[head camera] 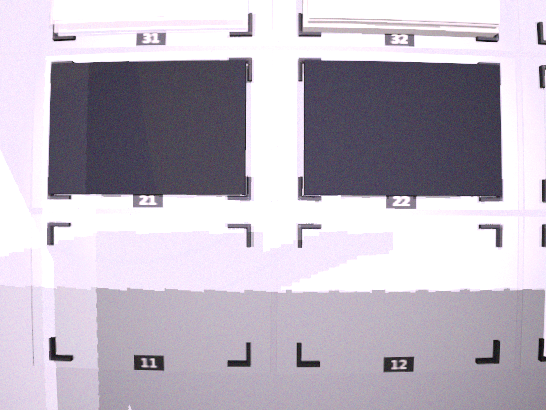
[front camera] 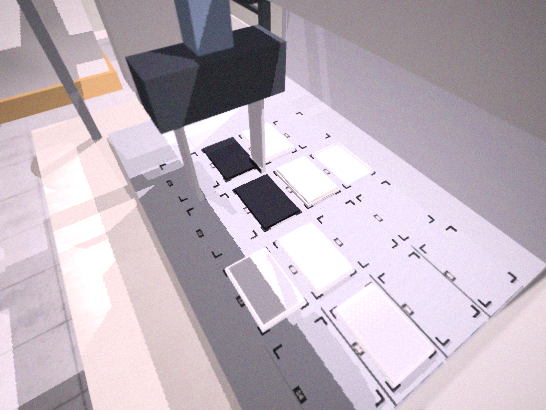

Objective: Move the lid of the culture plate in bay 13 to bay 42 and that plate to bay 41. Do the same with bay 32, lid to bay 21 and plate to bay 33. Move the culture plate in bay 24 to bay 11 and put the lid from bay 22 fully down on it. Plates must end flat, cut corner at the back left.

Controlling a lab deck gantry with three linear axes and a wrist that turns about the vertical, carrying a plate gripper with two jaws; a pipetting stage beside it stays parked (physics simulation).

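Places are measured from the robot's base along level axes (x ahead, y left, z up), in centimetres.
Where they show: gripper, fingertip midpoint: (front camera: 228,179); robot's base at its link origin: (head camera: 56,354) (front camera: 161,166).
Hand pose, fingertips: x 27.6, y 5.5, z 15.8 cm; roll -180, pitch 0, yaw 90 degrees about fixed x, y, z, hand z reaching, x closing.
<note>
Things, the pixels of their top centre, and the offset from my fingertips.
- flat black piece at its top centre: (head camera: 405,127) (front camera: 265,198) dz -15.0, dx -4.8, dy +9.5 cm
- lidded white plate at its top centre: (front camera: 306,177) dz -14.4, dx -4.8, dy +20.2 cm
- thin white lid at its top centre: (front camera: 342,161) dz -15.0, dx -4.8, dy +30.9 cm
- white culture plate at its top centre: (front camera: 383,327) dz -12.9, dx +28.0, dy +9.5 cm
My gripper (front camera: 231,184) is open and empty, its jaws hanging wide apart over the far-left deck. A flat black piece (front camera: 267,201) (head camera: 401,129) lies in bay 22. Another black piece (front camera: 229,158) (head camera: 148,129) lies in bay 21. The lidded white plate (front camera: 307,180) (head camera: 401,12) in bay 32 shows stacked edges. A thin white lid (front camera: 345,163) lies in bay 42. A white plate (front camera: 266,290), partly shaded, lies flat in bay 13. A white culture plate (front camera: 385,332) lies in bay 24. Cut corners are too small to tell.
A white plate (front camera: 316,257) lies in bay 23 and another (front camera: 271,141) (head camera: 151,11) in bay 31. A pale grey block (front camera: 142,147) stands at the far left. Bay labels 11 (head camera: 149,363) and 12 (head camera: 398,364) show in the head view.
</note>
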